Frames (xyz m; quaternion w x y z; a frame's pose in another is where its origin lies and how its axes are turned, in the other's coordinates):
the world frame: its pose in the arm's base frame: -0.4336 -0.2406 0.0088 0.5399 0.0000 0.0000 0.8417
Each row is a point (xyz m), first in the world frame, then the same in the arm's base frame.
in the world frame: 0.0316 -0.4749 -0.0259
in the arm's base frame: -0.0151 -0.0139 -0.0171
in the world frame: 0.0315 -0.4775 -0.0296
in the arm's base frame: -0.0127 -0.0129 -0.0208
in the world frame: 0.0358 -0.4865 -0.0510
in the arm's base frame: -0.0063 -0.0052 -0.0422
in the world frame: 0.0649 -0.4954 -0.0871
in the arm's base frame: -0.0104 0.0250 -0.0783
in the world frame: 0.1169 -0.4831 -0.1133
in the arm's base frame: -0.0433 0.0671 -0.1045
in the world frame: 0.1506 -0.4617 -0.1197
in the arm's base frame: -0.0768 0.0888 -0.1109
